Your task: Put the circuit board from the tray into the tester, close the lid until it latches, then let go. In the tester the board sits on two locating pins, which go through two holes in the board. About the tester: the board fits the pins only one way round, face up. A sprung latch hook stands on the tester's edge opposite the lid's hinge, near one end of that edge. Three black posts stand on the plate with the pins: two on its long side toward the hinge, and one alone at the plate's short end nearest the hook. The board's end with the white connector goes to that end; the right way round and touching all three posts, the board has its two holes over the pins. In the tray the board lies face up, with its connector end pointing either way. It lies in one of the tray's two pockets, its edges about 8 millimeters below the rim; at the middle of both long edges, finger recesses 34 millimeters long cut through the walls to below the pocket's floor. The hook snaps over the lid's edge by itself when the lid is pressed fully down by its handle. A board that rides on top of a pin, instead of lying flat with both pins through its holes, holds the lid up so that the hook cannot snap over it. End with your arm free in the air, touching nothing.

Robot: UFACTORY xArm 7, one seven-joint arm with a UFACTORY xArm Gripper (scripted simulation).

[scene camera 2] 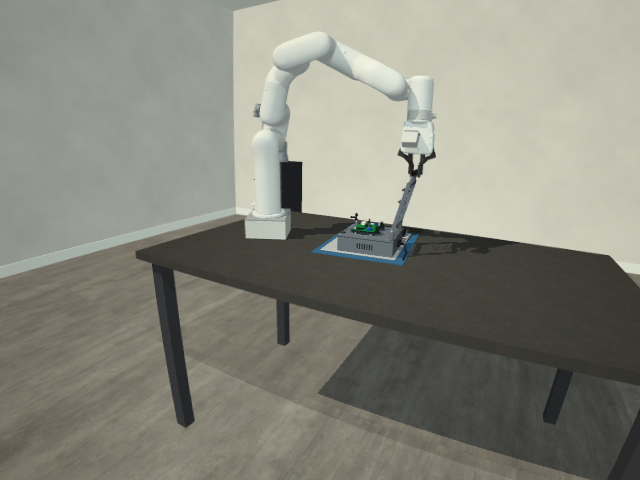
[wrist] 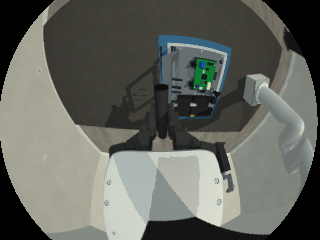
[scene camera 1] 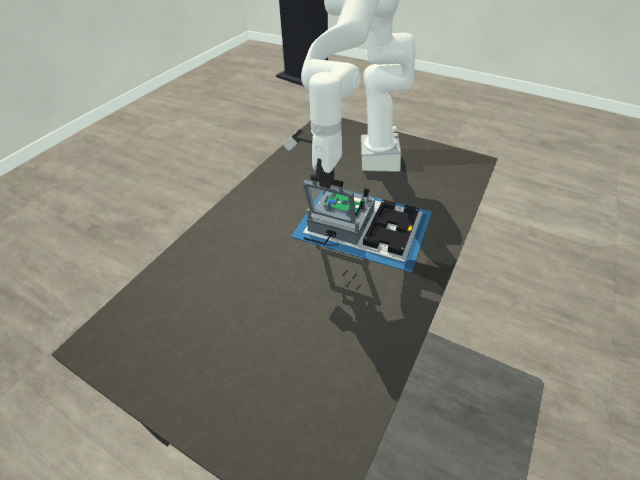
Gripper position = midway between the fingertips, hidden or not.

In view: the gripper point(scene camera 1: 326, 184) and a clear tester lid point(scene camera 1: 337, 203).
The gripper also shows in scene camera 2 point(scene camera 2: 415, 176) and in the wrist view point(wrist: 161, 110).
